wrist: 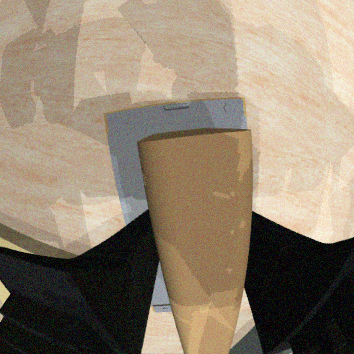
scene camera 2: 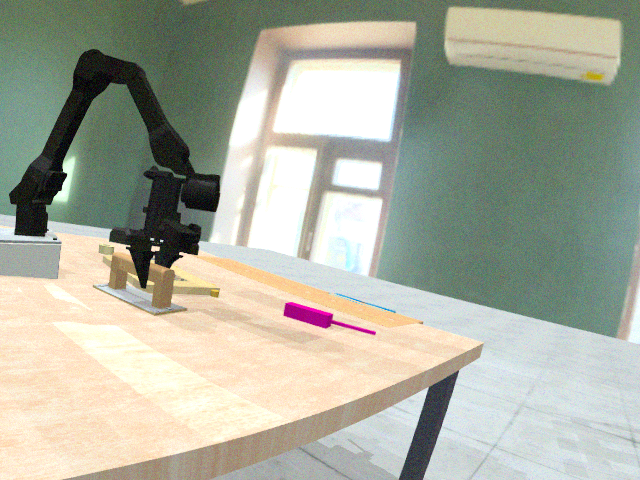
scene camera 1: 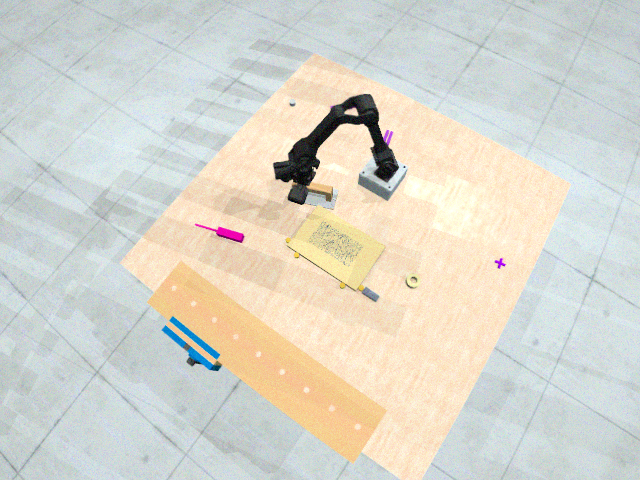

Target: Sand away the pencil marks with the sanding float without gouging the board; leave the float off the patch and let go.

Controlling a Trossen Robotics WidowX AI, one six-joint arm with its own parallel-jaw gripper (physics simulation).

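Places are measured from the arm's base along level axes (x ahead, y left, z up), in metres.
Pixels of known places: gripper, between the fingertips: (wrist: pixel 193 210) (scene camera 2: pixel 150 288) (scene camera 1: pixel 304 189); arm's base, origin of its link: (scene camera 2: pixel 29 233) (scene camera 1: pixel 384 173).
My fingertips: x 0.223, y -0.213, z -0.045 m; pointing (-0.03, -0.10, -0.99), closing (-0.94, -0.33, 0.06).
For each thing: its top centre in the pictures, then the offset to it from my fingertips.
- pale yellow board, centre of its top: (scene camera 2: pixel 156 270) (scene camera 1: pixel 336 245) dx +0.104, dy +0.236, dz -0.012 m
- grey block, centre of its top: (scene camera 1: pixel 370 293) dx +0.169, dy +0.441, dz -0.016 m
- yellow ring, centre of its top: (scene camera 2: pixel 106 245) (scene camera 1: pixel 413 280) dx +0.039, dy +0.531, dz -0.005 m
- magenta tool, centre of its top: (scene camera 2: pixel 330 314) (scene camera 1: pixel 217 229) dx +0.334, dy -0.149, dz -0.002 m
The sanding float has a tan wooden handle (scene camera 1: pixel 321 189) (scene camera 2: pixel 164 273) (wrist: pixel 200 180) on two posts and a thin grey base plate (scene camera 1: pixel 323 203) (scene camera 2: pixel 135 298) (wrist: pixel 120 130). It rests flat on the table. My gripper (scene camera 1: pixel 309 186) (scene camera 2: pixel 154 273) (wrist: pixel 193 210) points down and is shut on the handle, with one black finger against each side in the wrist view. A pale yellow board (scene camera 1: pixel 364 266) (scene camera 2: pixel 193 284) lies beside the float, apart from it. The dark pencil marks (scene camera 1: pixel 336 242) cover a patch in the board's middle in scene camera 1.
Orange pegs (scene camera 1: pixel 296 255) (scene camera 2: pixel 214 292) stand along the board's edge. A grey block (scene camera 1: pixel 370 293) lies at its corner, a yellow ring (scene camera 1: pixel 412 281) further right. A magenta tool (scene camera 1: pixel 230 234) (scene camera 2: pixel 308 315) lies on the other side. The grey arm base (scene camera 1: pixel 373 187) (scene camera 2: pixel 28 259) stands near the float.
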